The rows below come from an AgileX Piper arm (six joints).
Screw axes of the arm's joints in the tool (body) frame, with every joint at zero. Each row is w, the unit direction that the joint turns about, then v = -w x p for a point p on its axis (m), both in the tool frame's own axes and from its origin. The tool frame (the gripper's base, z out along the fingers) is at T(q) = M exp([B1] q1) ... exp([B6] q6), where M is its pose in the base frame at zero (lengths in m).
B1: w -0.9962 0 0.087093 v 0.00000 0.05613 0.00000
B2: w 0 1 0 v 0.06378 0.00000 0.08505
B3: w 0 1 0 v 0.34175 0.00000 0.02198
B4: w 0 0 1 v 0.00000 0.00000 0.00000
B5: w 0 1 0 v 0.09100 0.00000 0.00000
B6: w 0 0 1 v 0.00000 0.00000 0.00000
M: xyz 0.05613 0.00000 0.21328 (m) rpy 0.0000 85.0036 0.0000 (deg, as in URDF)
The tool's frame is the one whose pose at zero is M.
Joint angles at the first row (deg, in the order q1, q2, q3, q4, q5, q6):
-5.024 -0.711 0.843 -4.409 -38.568 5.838
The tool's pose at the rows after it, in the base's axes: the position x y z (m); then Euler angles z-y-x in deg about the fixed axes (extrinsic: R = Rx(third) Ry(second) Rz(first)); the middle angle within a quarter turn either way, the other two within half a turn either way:
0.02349 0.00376 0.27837 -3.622 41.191 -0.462
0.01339 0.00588 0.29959 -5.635 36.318 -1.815
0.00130 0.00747 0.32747 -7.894 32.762 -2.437
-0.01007 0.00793 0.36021 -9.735 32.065 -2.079
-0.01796 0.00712 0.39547 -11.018 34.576 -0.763
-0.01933 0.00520 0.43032 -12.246 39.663 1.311
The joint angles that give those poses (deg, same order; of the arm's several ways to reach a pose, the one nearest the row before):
-5.031 -0.738 -1.158 -5.452 -42.177 3.911
-5.019 -0.759 -5.010 -6.467 -43.294 2.060
-5.026 -0.401 -10.878 -7.210 -41.416 0.444
-5.024 1.003 -18.589 -7.575 -35.803 -0.415
-5.027 3.887 -27.640 -7.669 -27.029 -0.466
-5.022 8.388 -37.229 -7.677 -16.674 -0.185

